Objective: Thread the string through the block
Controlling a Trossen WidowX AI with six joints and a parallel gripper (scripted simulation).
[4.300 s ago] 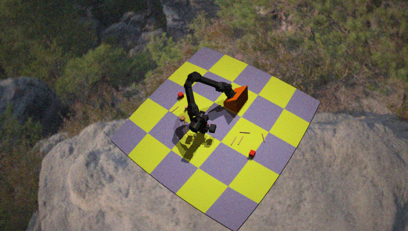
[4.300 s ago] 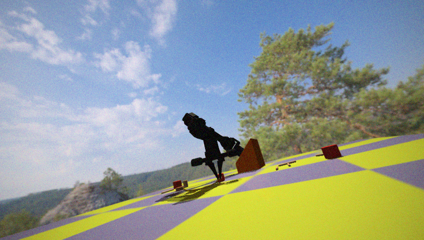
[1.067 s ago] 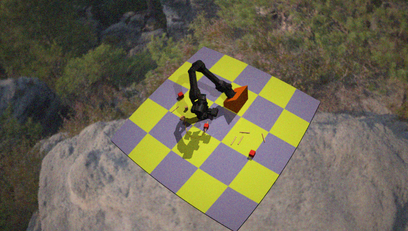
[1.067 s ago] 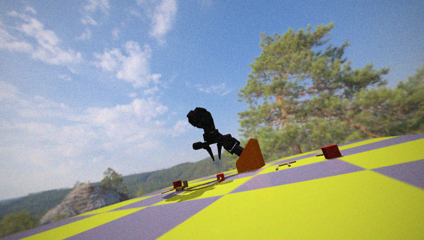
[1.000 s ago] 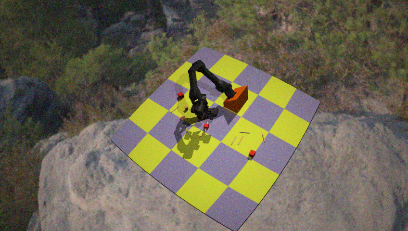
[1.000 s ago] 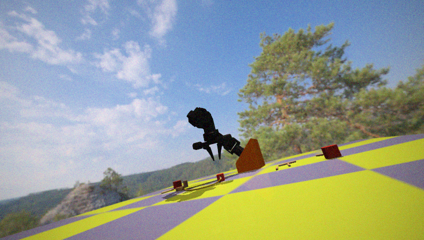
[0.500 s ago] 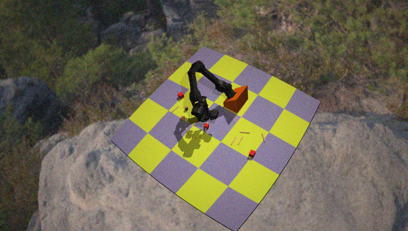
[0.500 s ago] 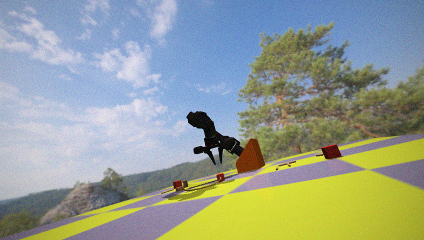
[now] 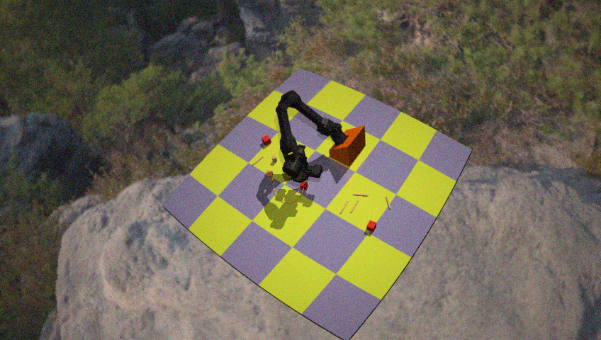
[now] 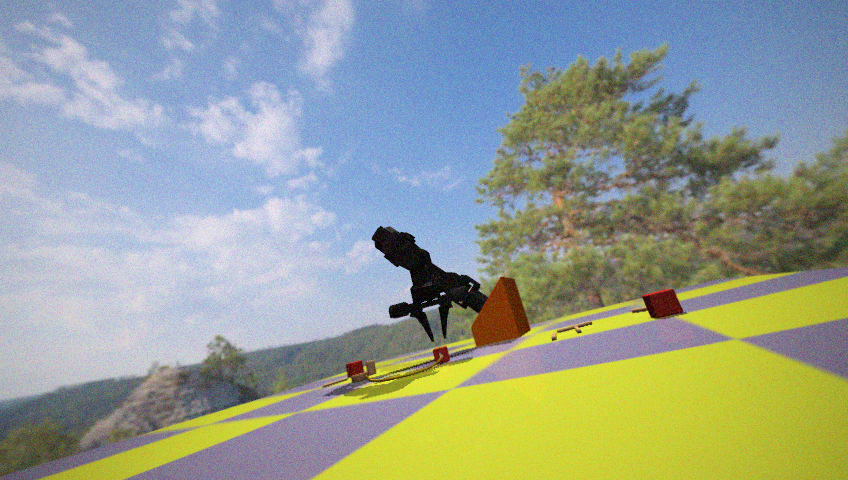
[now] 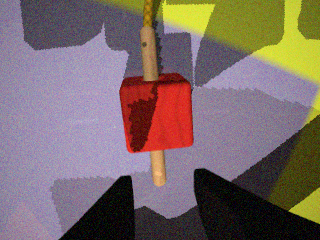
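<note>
The red block lies 2 cm ahead of my gripper tip and 3 cm below it. Round my gripper tip: thin wooden stick: 3 cm ahead, 1 cm to the left, 3 cm below; then round button: 4 cm ahead, 20 cm to the right, 4 cm below; then wooden peg: 5 cm behind, 22 cm to the right, 3 cm below.
</note>
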